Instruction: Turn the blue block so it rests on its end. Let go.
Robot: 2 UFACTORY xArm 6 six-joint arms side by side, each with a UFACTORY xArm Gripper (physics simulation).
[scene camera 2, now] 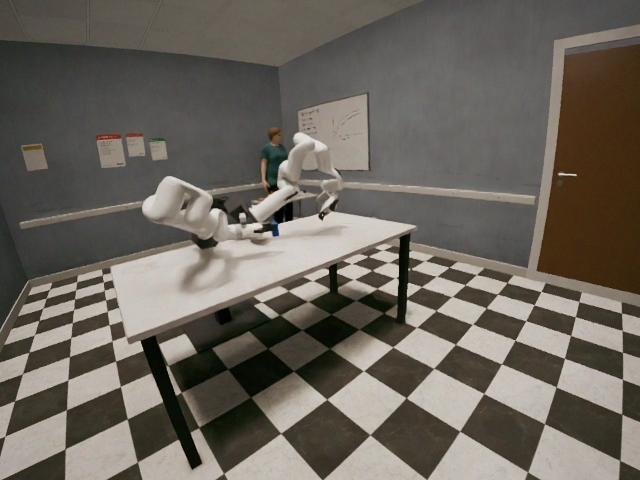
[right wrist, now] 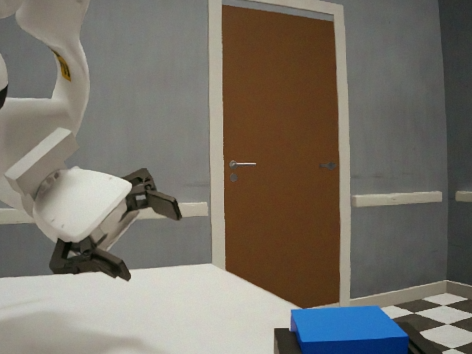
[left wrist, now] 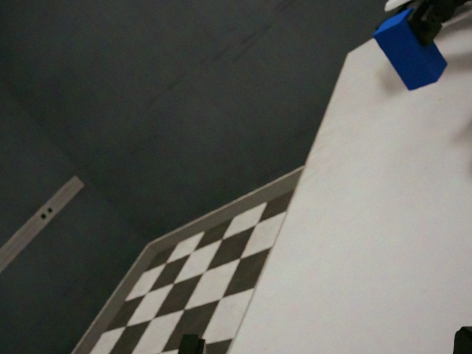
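The blue block (scene camera 2: 275, 229) (left wrist: 411, 54) (right wrist: 350, 326) is held at the end of the right arm, above the white table (scene camera 2: 310, 253). In the scene view it looks taller than wide, with its long side roughly upright. A soft shadow shows beside it in the left wrist view, and a gap under it is hard to judge. My right gripper (scene camera 2: 272, 228) (right wrist: 350, 342) points nearly level and is shut on the block, with a dark finger on each side. My left gripper (scene camera 2: 325, 212) (left wrist: 327, 342) (right wrist: 153, 239) is open and empty, raised over the table's far part, apart from the block.
The white left arm (scene camera 2: 297, 160) stands behind the table's far side. The right arm (scene camera 2: 180, 206) reaches low over the table. A person in a green shirt (scene camera 2: 273, 155) stands behind the table. A brown door (scene camera 2: 599, 155) (right wrist: 280, 125) is in the wall.
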